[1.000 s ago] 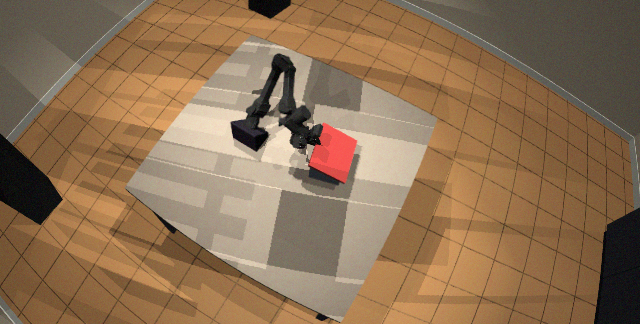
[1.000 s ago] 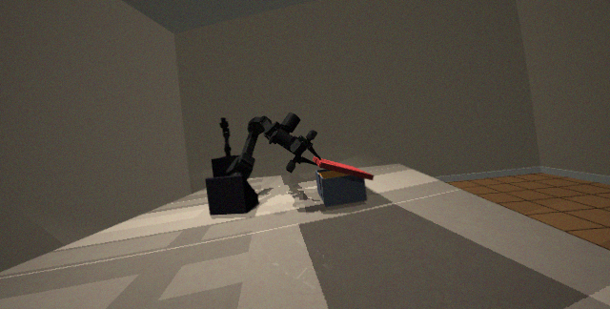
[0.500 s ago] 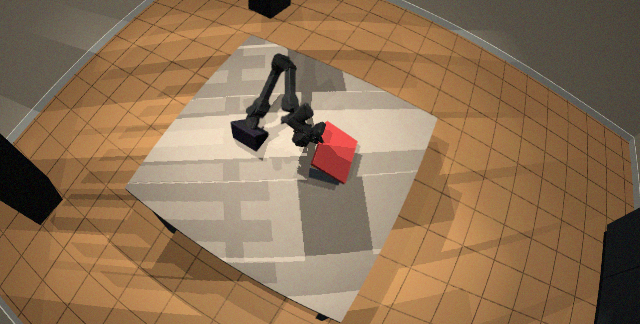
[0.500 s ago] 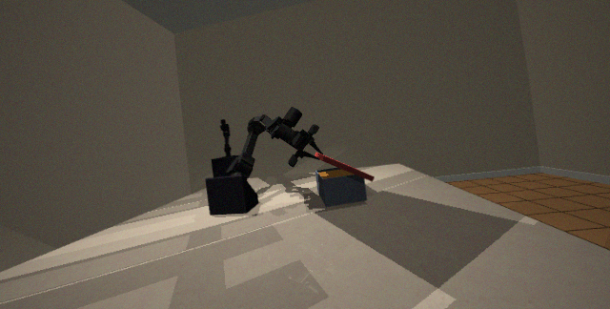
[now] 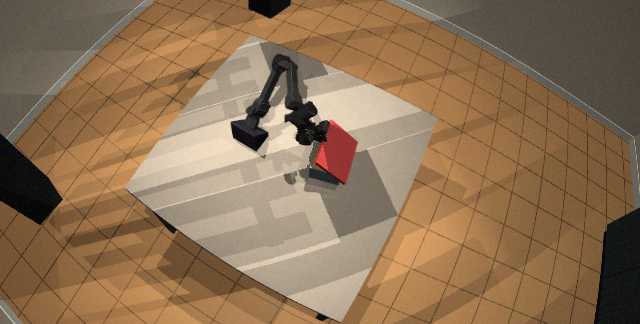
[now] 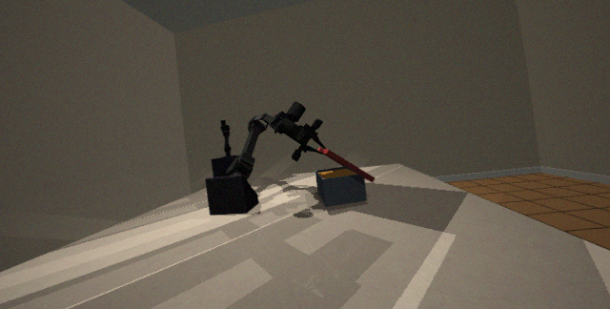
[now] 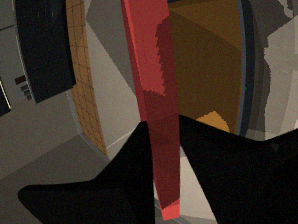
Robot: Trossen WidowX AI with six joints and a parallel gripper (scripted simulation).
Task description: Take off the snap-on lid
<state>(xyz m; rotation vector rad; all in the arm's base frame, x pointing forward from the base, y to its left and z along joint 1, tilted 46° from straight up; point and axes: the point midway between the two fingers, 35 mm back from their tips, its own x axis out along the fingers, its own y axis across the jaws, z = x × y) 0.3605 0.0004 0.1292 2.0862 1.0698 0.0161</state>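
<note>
Right now my gripper tip is 60 mm short of the red lid, 20 mm to the right of it and 50 mm above it. Round my gripper tip: storage box 40 mm ahead, 10 mm to the left, 140 mm below.
</note>
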